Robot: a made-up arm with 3 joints. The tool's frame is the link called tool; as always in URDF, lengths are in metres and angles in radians. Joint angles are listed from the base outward.
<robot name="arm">
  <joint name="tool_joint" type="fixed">
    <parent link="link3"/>
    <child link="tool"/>
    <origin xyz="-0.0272 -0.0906 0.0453" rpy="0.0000 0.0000 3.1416"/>
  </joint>
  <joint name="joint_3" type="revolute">
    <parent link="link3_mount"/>
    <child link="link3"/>
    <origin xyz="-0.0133 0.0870 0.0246" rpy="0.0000 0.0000 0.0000"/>
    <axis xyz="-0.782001 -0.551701 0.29"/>
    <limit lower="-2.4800" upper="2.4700"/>
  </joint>
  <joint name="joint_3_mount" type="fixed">
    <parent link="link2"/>
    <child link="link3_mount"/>
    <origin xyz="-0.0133 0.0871 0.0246" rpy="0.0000 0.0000 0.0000"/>
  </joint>
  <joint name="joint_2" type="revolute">
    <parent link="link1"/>
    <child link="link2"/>
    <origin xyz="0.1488 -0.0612 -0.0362" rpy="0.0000 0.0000 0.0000"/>
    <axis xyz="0 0 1"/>
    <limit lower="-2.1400" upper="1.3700"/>
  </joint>
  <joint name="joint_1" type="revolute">
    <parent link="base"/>
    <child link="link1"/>
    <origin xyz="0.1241 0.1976 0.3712" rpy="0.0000 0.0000 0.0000"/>
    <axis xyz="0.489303 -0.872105 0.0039"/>
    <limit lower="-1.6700" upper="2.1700"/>
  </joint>
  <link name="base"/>
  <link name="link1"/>
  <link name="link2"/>
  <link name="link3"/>
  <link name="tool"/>
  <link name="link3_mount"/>
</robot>
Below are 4 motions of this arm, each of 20 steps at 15 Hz.
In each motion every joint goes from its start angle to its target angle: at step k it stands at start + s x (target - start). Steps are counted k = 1, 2, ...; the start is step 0. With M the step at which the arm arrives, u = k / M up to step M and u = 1 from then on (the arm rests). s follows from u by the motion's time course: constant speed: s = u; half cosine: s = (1 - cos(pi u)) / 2; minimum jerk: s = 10 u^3 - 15 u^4 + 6 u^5.
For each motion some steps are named. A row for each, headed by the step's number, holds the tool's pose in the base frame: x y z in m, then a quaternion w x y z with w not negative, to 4 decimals.
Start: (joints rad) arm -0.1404 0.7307 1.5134
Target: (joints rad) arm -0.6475 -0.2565 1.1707
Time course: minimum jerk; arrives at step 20
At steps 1, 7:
1: 0.1166 0.1973 0.4675 0.4854 0.4911 -0.3592 -0.6279
7: 0.1472 0.2377 0.4596 0.4435 0.3729 -0.4066 -0.7064

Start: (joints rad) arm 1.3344 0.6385 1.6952
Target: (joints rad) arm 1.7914 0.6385 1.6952
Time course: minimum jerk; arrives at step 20
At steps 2, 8, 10, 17, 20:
2: 0.0343 0.1705 0.3765 0.0798 -0.8821 0.3874 0.2559
8: 0.0344 0.1705 0.3636 0.1338 -0.8930 0.3725 0.2144
10: 0.0353 0.1710 0.3560 0.1654 -0.8973 0.3628 0.1893
17: 0.0400 0.1735 0.3369 0.2459 -0.9013 0.3347 0.1230
20: 0.0404 0.1737 0.3359 0.2503 -0.9012 0.3330 0.1192

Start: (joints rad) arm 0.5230 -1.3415 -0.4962
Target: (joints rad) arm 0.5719 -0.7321 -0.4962
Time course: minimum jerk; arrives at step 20
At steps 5, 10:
5: 0.2933 0.1956 0.4905 0.5599 -0.0916 -0.4653 0.6793
10: 0.2725 0.2063 0.4868 0.4630 -0.0965 -0.4597 0.7516

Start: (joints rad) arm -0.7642 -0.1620 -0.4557
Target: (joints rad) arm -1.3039 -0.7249 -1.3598
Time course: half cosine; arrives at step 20
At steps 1, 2, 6, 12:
1: 0.2219 0.2172 0.3231 0.2192 0.3907 0.0496 0.8927
2: 0.2213 0.2170 0.3209 0.2294 0.3944 0.0478 0.8885
6: 0.2134 0.2145 0.3002 0.3306 0.4214 0.0310 0.8439
12: 0.1848 0.2073 0.2516 0.5632 0.4115 -0.0051 0.7166

